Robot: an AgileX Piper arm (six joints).
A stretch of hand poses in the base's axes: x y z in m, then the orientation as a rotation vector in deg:
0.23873, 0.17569, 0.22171, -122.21, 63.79, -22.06
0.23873, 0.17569, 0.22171, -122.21, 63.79, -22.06
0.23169, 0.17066, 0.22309, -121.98, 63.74, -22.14
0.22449, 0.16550, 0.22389, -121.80, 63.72, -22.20
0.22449, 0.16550, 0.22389, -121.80, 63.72, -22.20
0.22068, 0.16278, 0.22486, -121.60, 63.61, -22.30
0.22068, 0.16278, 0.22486, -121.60, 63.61, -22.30
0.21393, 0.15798, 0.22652, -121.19, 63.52, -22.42
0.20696, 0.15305, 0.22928, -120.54, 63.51, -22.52
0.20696, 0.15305, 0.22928, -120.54, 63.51, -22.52
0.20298, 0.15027, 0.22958, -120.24, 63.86, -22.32
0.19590, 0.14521, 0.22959, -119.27, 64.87, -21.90
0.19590, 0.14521, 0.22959, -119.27, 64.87, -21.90
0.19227, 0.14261, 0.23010, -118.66, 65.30, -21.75
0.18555, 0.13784, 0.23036, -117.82, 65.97, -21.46
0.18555, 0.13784, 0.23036, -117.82, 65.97, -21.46
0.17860, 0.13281, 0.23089, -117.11, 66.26, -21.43
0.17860, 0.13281, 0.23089, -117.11, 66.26, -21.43
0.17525, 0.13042, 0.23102, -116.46, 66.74, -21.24
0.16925, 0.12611, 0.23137, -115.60, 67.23, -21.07
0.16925, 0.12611, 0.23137, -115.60, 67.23, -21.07
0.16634, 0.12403, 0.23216, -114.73, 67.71, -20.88
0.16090, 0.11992, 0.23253, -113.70, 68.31, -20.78
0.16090, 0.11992, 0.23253, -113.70, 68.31, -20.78
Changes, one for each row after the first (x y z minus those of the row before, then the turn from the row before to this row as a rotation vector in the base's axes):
0.00000, 0.00000, 0.00000, 0.00, 0.00, 0.00
-0.00704, -0.00503, 0.00138, 0.16, -0.16, -0.04
-0.00720, -0.00516, 0.00080, 0.13, -0.12, -0.04
0.00000, 0.00000, 0.00000, 0.00, 0.00, 0.00
-0.00381, -0.00272, 0.00097, 0.14, -0.19, 0.00
0.00000, 0.00000, 0.00000, 0.00, 0.00, 0.00
-0.00675, -0.00480, 0.00166, 0.30, -0.27, -0.07
-0.00697, -0.00493, 0.00276, 0.50, -0.33, -0.17
0.00000, 0.00000, 0.00000, 0.00, 0.00, 0.00
-0.00398, -0.00278, 0.00030, 0.27, 0.14, -0.25
-0.00708, -0.00506, 0.00001, 0.81, 0.29, -0.80
0.00000, 0.00000, 0.00000, 0.00, 0.00, 0.00
-0.00363, -0.00260, 0.00051, 0.49, 0.03, -0.40
-0.00672, -0.00477, 0.00026, 0.69, 0.12, -0.58
0.00000, 0.00000, 0.00000, 0.00, 0.00, 0.00
-0.00695, -0.00503, 0.00053, 0.54, -0.14, -0.37
0.00000, 0.00000, 0.00000, 0.00, 0.00, 0.00
-0.00335, -0.00239, 0.00013, 0.53, 0.06, -0.43
-0.00600, -0.00431, 0.00035, 0.68, -0.03, -0.50
0.00000, 0.00000, 0.00000, 0.00, 0.00, 0.00
-0.00291, -0.00208, 0.00079, 0.70, -0.02, -0.50
-0.00544, -0.00411, 0.00037, 0.76, -0.08, -0.65
0.00000, 0.00000, 0.00000, 0.00, 0.00, 0.00

